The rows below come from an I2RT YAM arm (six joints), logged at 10 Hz.
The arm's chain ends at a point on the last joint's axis. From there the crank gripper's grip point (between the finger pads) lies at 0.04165 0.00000 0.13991 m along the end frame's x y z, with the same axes.
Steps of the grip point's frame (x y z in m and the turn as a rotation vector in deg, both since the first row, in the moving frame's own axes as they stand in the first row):
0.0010 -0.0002 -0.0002 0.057 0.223 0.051
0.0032 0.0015 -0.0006 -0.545 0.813 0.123
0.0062 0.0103 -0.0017 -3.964 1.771 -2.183
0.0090 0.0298 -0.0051 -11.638 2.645 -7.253
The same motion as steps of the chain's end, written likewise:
0.0005 -0.0001 0.0000 0.057 0.223 0.051
0.0012 0.0001 0.0000 -0.545 0.813 0.123
0.0017 0.0023 -0.0001 -3.964 1.771 -2.183
0.0012 0.0075 -0.0007 -11.638 2.645 -7.253

